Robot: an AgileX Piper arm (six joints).
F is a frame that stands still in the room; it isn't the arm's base.
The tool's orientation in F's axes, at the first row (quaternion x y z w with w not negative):
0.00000 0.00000 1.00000 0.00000
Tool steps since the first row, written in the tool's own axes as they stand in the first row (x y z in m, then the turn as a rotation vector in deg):
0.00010 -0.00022 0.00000 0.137 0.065 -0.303
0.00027 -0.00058 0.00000 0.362 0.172 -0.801
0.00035 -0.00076 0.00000 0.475 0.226 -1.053
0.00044 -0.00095 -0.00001 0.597 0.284 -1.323
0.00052 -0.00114 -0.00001 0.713 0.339 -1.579
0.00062 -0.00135 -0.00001 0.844 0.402 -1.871
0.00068 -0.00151 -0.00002 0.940 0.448 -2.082
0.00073 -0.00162 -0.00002 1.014 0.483 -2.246
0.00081 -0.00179 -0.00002 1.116 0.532 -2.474
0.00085 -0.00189 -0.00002 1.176 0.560 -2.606
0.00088 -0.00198 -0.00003 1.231 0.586 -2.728
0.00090 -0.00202 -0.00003 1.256 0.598 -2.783
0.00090 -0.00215 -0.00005 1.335 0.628 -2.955
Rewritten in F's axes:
-0.00010 0.00022 0.00000 -0.137 -0.065 -0.303
-0.00027 0.00058 0.00000 -0.362 -0.172 -0.801
-0.00035 0.00076 0.00000 -0.475 -0.226 -1.053
-0.00044 0.00095 -0.00001 -0.597 -0.284 -1.323
-0.00052 0.00114 -0.00001 -0.713 -0.339 -1.579
-0.00062 0.00135 -0.00001 -0.844 -0.402 -1.871
-0.00068 0.00151 -0.00002 -0.940 -0.448 -2.082
-0.00073 0.00162 -0.00002 -1.014 -0.483 -2.246
-0.00081 0.00179 -0.00002 -1.116 -0.532 -2.474
-0.00085 0.00189 -0.00002 -1.176 -0.560 -2.606
-0.00088 0.00198 -0.00003 -1.231 -0.586 -2.728
-0.00090 0.00202 -0.00003 -1.256 -0.598 -2.783
-0.00090 0.00215 -0.00005 -1.335 -0.628 -2.955

